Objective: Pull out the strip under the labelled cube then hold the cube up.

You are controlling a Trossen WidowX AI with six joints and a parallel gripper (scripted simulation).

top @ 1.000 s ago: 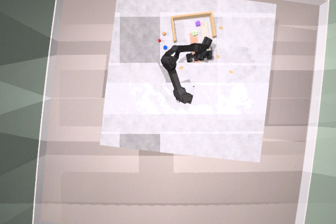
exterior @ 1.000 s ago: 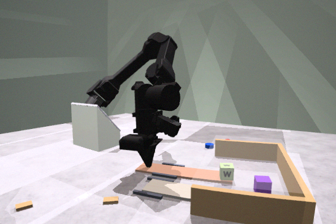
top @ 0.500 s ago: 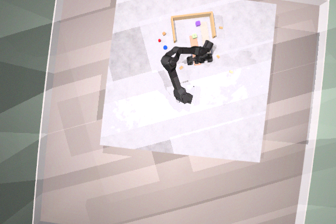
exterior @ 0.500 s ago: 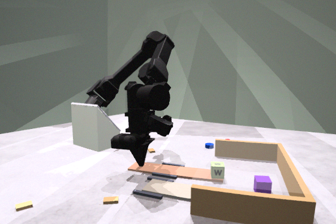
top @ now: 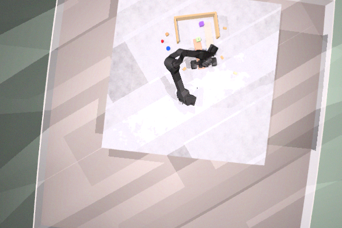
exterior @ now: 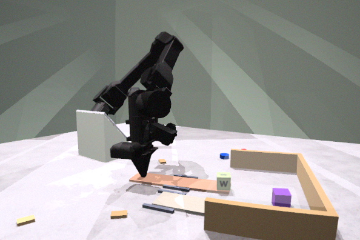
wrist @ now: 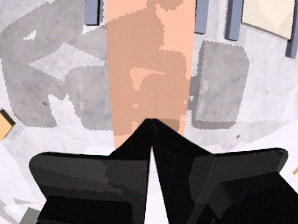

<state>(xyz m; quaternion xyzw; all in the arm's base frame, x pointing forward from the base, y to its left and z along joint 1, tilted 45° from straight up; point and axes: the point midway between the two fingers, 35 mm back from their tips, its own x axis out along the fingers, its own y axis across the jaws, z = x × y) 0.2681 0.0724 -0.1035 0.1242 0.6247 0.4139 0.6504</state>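
Now: the green cube marked w 18 cm ahead of my gripper tip, 8 cm to the left of it and 2 cm above it. Also, from my gripper tip: blue disc (29 cm to the left, 6 cm ahead); then red piece (34 cm to the left, 10 cm ahead, 1 cm above).
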